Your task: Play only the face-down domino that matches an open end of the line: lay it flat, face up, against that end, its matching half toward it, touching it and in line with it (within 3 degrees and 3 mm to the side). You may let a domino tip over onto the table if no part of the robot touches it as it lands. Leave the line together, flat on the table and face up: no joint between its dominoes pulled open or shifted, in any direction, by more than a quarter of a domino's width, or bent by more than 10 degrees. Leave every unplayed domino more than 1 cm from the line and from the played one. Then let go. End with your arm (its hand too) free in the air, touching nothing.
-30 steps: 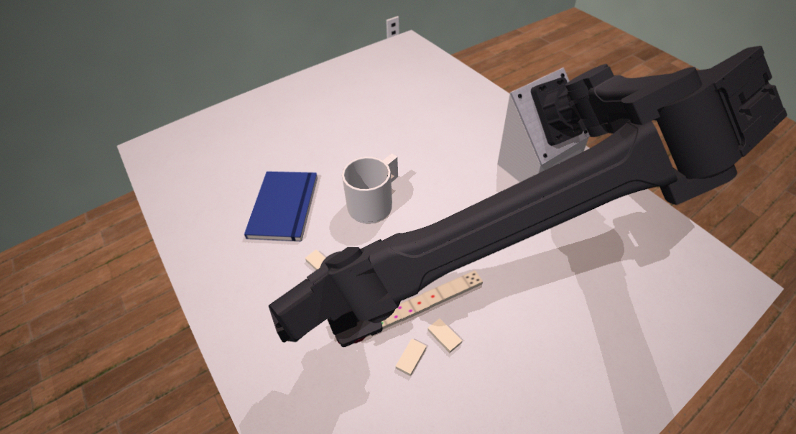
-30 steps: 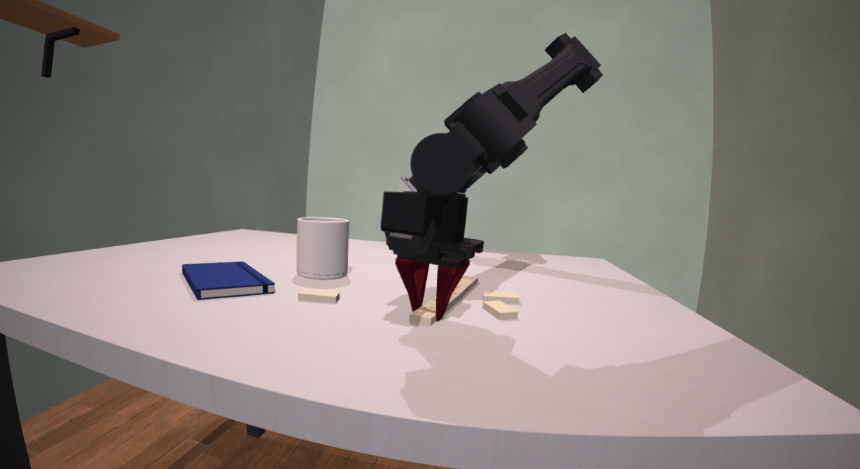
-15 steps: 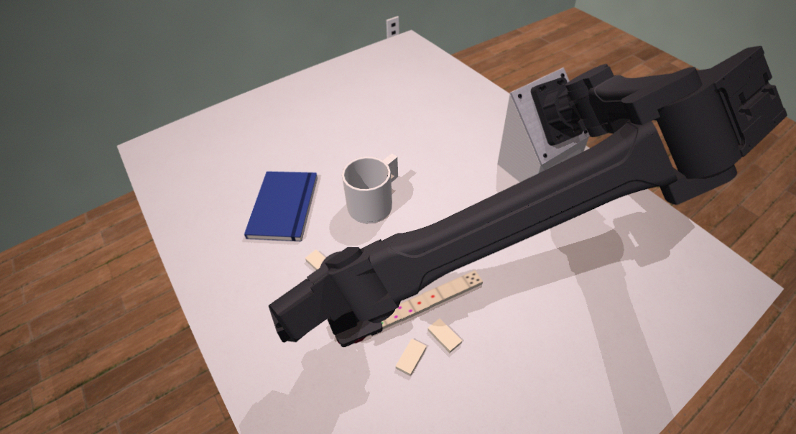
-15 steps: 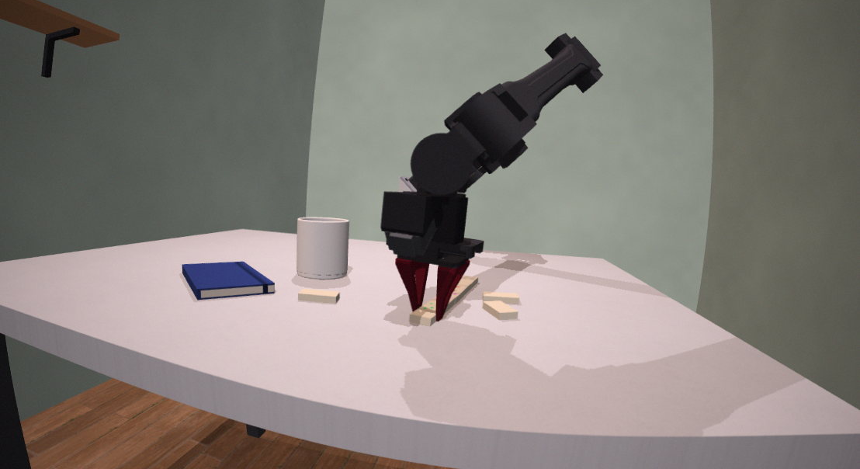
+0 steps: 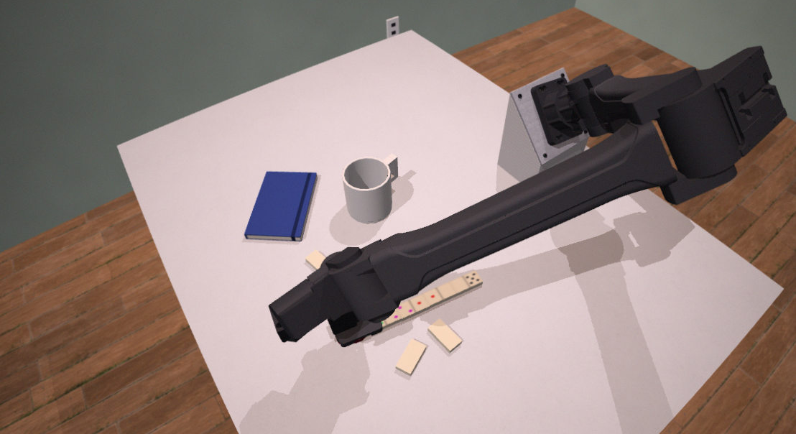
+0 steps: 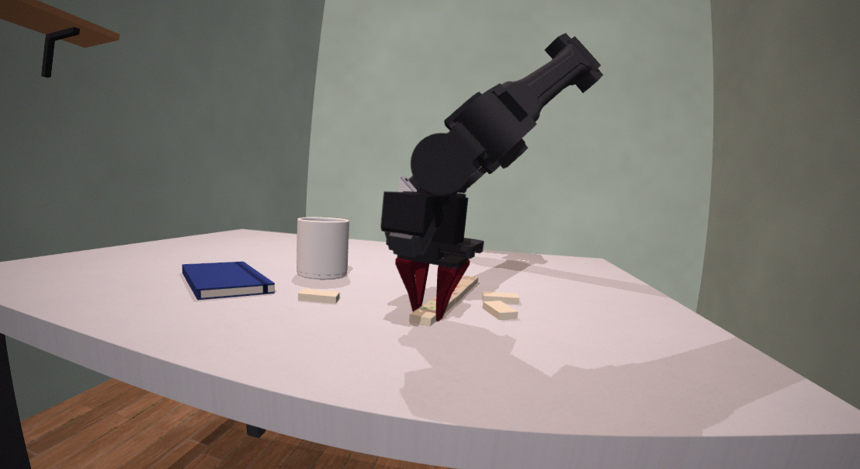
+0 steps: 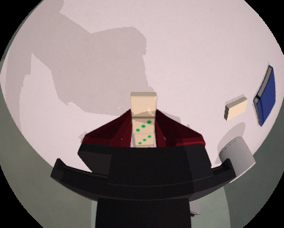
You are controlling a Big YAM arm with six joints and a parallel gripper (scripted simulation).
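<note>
My hand is right at the domino. Also, from my hand: white mug 23 cm to the right, 16 cm behind, 3 cm above; then blue notebook 33 cm to the right, 1 cm behind.
</note>
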